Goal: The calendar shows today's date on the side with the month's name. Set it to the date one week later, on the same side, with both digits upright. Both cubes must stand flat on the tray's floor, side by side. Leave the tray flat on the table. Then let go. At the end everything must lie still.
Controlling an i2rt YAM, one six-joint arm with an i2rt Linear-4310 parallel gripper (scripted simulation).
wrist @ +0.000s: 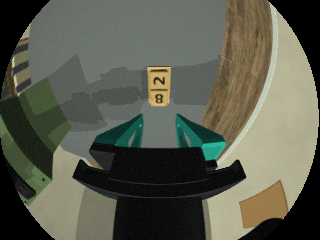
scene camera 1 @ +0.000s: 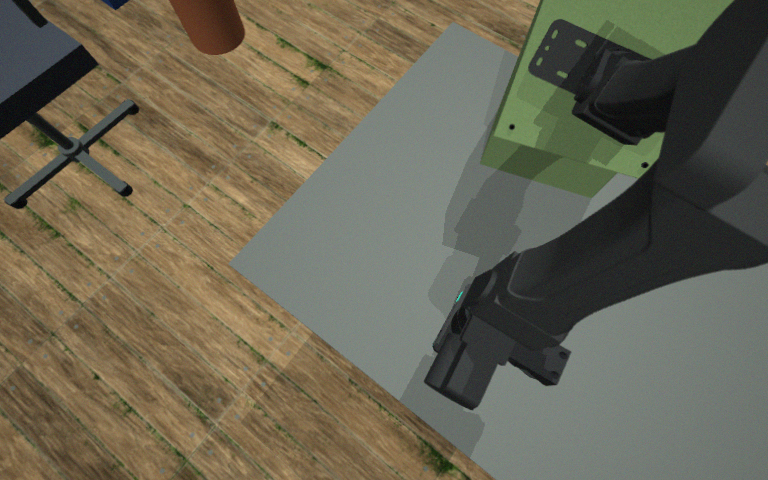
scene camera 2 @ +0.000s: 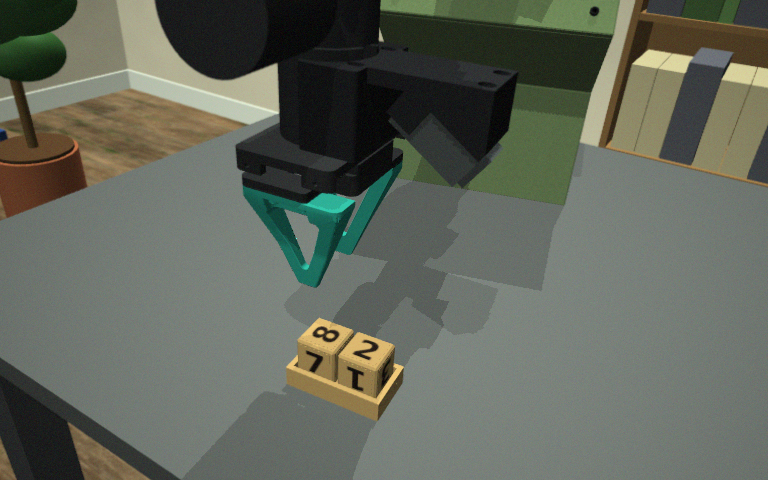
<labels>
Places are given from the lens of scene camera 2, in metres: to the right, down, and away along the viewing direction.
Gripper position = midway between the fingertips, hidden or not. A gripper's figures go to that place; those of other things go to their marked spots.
my gripper [scene camera 2: 326, 267]: -0.04, 0.02, 0.42
cube [scene camera 2: 365, 365]: -0.01, 0.09, 0.43
cube [scene camera 2: 318, 348]: -0.05, 0.08, 0.44
wooden calendar tray [scene camera 2: 333, 392]: -0.04, 0.11, 0.44
</labels>
